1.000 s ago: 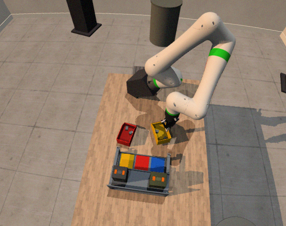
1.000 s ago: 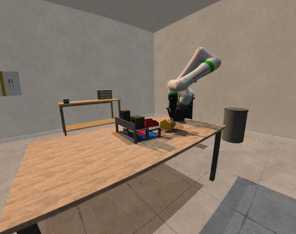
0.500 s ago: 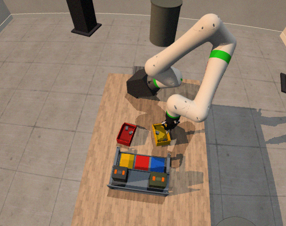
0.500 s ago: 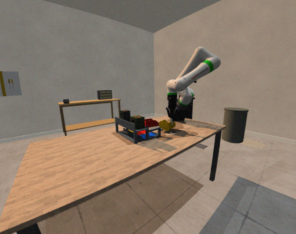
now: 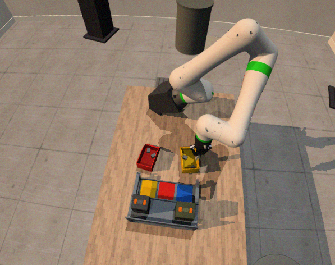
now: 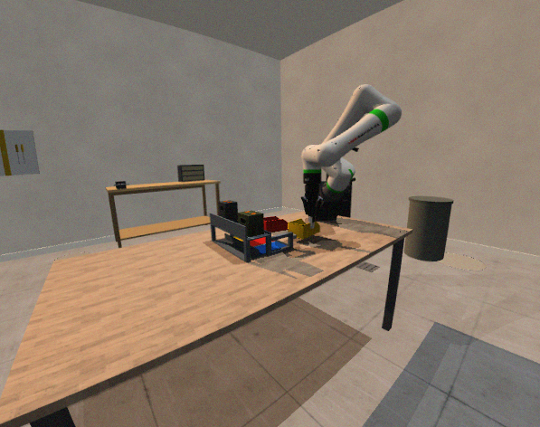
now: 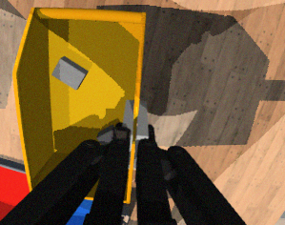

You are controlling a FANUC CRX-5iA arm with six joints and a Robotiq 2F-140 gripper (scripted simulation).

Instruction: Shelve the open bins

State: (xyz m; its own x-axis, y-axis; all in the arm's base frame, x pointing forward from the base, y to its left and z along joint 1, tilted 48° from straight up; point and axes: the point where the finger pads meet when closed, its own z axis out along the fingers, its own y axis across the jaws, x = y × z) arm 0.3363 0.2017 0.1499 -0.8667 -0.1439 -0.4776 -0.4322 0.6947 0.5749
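Now: hand 50 mm to the left of the yellow bin, 40 mm above it and 20 mm short of it. Round my hand: blue-marked place: 260 mm ahead, 100 mm below, 20 mm to the left; then red bin: 290 mm to the right, 100 mm ahead, 70 mm below; then red mark: 290 mm ahead, 100 mm below, 90 mm to the right.
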